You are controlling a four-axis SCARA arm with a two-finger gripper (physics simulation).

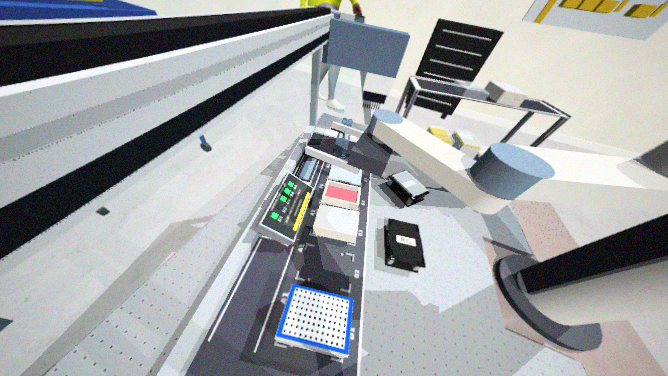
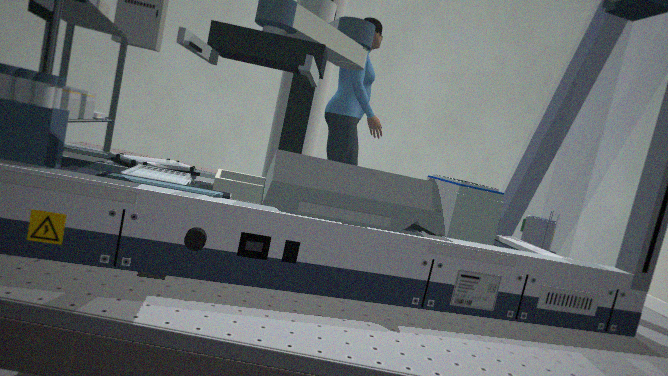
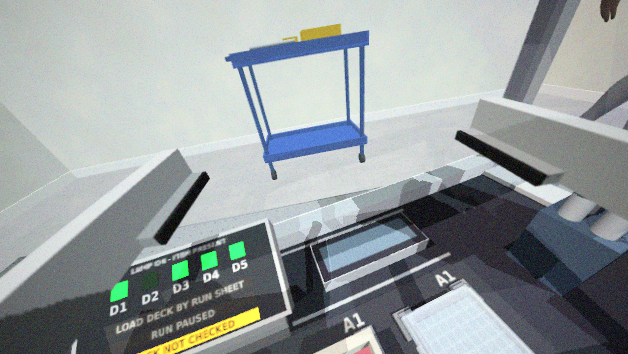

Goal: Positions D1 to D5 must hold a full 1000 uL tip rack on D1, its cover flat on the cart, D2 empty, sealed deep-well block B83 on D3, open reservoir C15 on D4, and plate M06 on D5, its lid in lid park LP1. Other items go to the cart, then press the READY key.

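Places are measured from the arm's base along level axes (x ahead, y left, z up), in millimetres.
Where they show: gripper, fingertip midpoint: (image 1: 320, 135) (image 2: 244, 48) (image 3: 329, 140); arm's base at its link origin: (image 1: 539, 296).
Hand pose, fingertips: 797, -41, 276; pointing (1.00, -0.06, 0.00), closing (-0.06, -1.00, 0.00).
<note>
Things, the pixels of their top centre, and the offset from my fingertips, as dx, dy, dz. "spot": a spot on its surface instead.
- white block at its top centre: (image 1: 337, 218) -131, +137, -159
- open reservoir at its top centre: (image 2: 244, 177) (image 1: 342, 191) -106, +15, -175
- pale gridded plate at its top centre: (image 1: 346, 172) -84, -107, -192
- console at a spot on its surface: (image 3: 200, 290) spot: +11, +144, -140
- blue-filled trough at its top centre: (image 2: 167, 185) (image 3: 367, 242) (image 1: 308, 167) +56, -48, -184
- blue tube rack at a spot on its surface: (image 3: 555, 250) spot: -17, -222, -159
- labelled at its top centre: (image 1: 406, 239) -352, +79, -207
- grey-topped at its top centre: (image 1: 409, 182) -341, -200, -205
My gripper (image 1: 321, 137) (image 2: 254, 59) (image 3: 329, 140) is open and empty, high above the deck's far end near D5. A blue-edged tip rack (image 1: 317, 320) (image 2: 475, 215) stands on D1, its top a grid of dark dots. D2 holds no item. A white block (image 1: 336, 224) stands on D3. An open reservoir (image 1: 341, 194) with red contents is on D4. A pale gridded plate (image 1: 345, 176) (image 3: 465, 320) sits on D5; whether a lid covers it is unclear. The console (image 1: 287, 207) (image 3: 200, 290) has D1, D3, D4, D5 lit and D2 dark. The READY key cannot be made out.
A blue-filled trough (image 3: 370, 250) lies beyond D5. A blue tube rack (image 3: 555, 250) stands at the far end. Two black items, one labelled (image 1: 405, 245) and one grey-topped (image 1: 409, 186), lie beside the deck. A blue cart (image 3: 300, 51) carries a yellow box. A person (image 2: 350, 90) stands behind.
</note>
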